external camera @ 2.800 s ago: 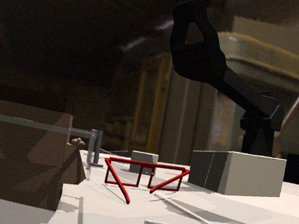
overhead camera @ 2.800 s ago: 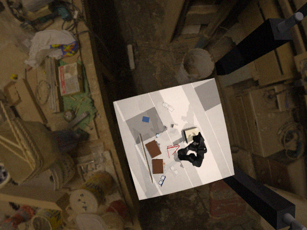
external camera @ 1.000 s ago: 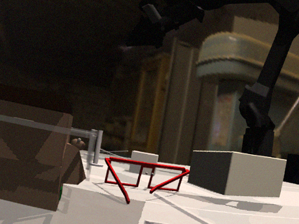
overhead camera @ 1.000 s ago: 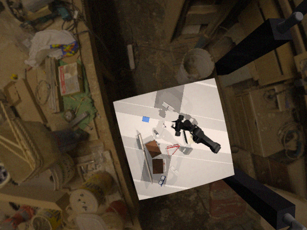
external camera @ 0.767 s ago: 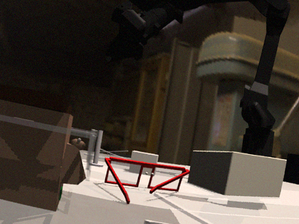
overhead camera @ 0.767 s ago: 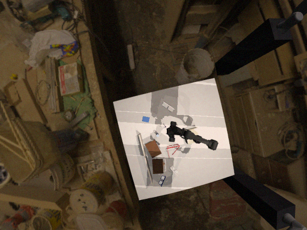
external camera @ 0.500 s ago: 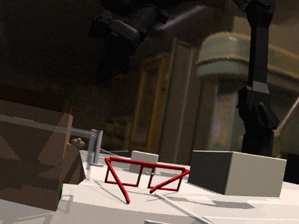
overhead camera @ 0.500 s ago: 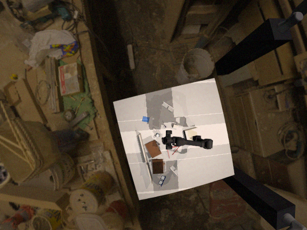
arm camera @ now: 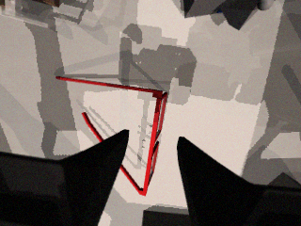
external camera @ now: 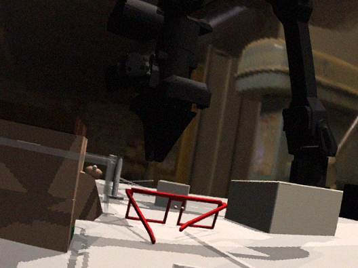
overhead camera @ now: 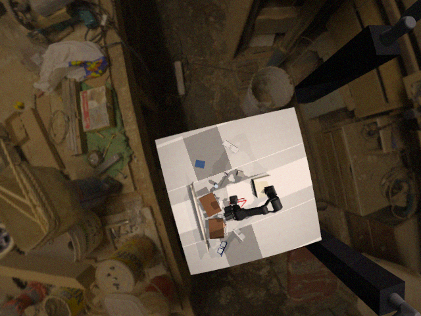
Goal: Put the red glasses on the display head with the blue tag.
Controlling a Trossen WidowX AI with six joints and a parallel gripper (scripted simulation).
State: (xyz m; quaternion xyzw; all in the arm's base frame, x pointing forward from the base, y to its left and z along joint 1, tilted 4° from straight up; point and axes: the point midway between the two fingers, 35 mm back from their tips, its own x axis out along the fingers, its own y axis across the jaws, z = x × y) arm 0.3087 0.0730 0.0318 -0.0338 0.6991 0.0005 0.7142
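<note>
My gripper tip is 10 mm short of the grey post, 250 mm to the left of it and 60 mm above it. From my gripper tip the other things lie so: long rod 290 mm ahead, 80 mm to the left, 30 mm below; then blue tag 230 mm ahead, 370 mm to the right, 80 mm below.
</note>
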